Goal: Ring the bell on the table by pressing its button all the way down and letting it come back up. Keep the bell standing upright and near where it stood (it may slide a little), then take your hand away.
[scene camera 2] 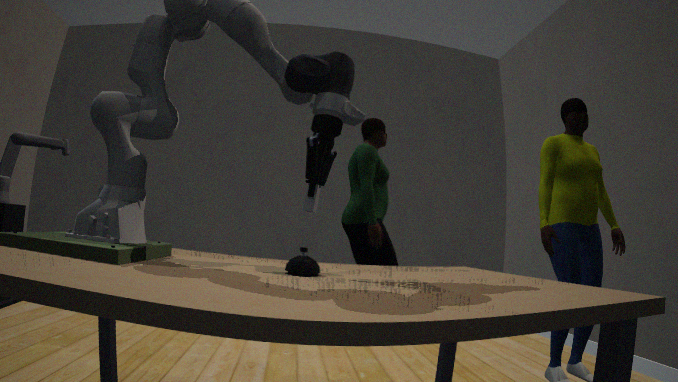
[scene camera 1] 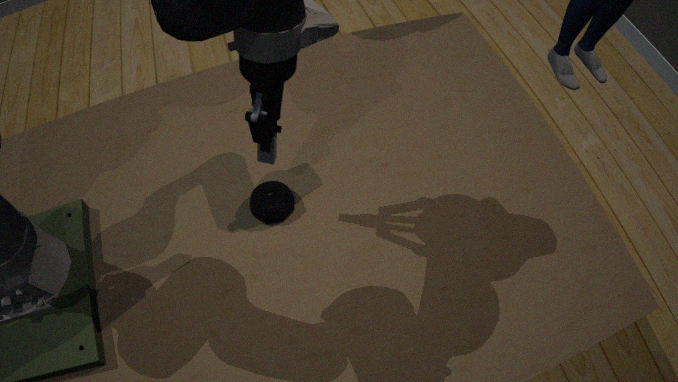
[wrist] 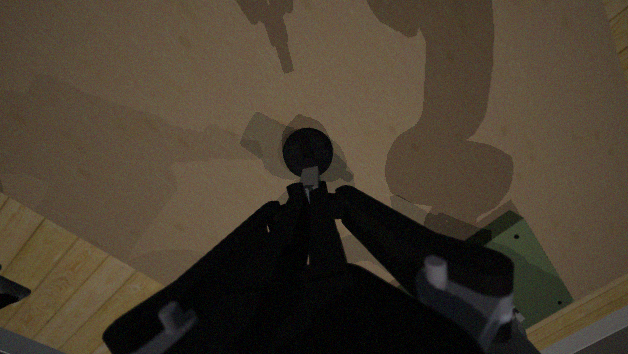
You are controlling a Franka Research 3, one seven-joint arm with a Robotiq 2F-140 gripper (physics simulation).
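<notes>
A black domed bell stands upright on the tabletop. Its small button sticks up from the top of the dome in the scene camera 2 view, with nothing touching it. My gripper is shut and empty and points down. Its fingertips are above the bell, with a clear gap between them and the button. In the wrist view the fingertips overlap the lower edge of the bell.
The arm's base stands on a green plate. Dark shadows of the arm lie across the table. A person in green and a person in yellow stand beyond the table. Another small grey arm is at the far left.
</notes>
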